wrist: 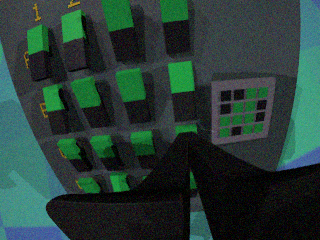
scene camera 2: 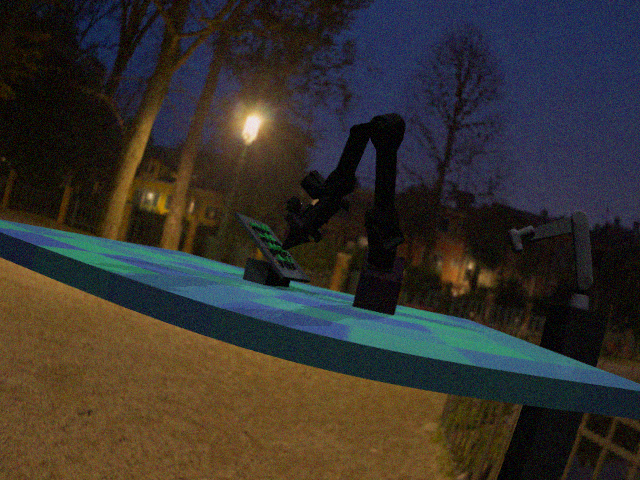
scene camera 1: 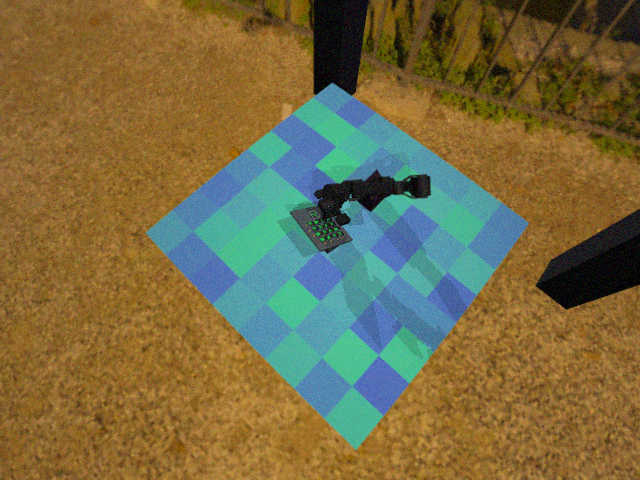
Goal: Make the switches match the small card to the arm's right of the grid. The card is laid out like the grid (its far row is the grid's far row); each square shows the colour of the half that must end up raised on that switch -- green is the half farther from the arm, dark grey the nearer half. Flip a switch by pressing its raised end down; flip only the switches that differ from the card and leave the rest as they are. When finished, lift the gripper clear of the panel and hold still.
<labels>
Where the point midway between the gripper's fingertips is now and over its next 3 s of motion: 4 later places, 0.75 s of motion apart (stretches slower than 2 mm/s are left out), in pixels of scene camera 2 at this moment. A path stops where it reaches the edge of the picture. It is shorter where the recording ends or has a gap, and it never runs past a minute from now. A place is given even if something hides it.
My gripper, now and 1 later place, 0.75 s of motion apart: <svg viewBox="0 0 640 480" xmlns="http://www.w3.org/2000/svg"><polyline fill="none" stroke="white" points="282,249 294,238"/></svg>
</labels>
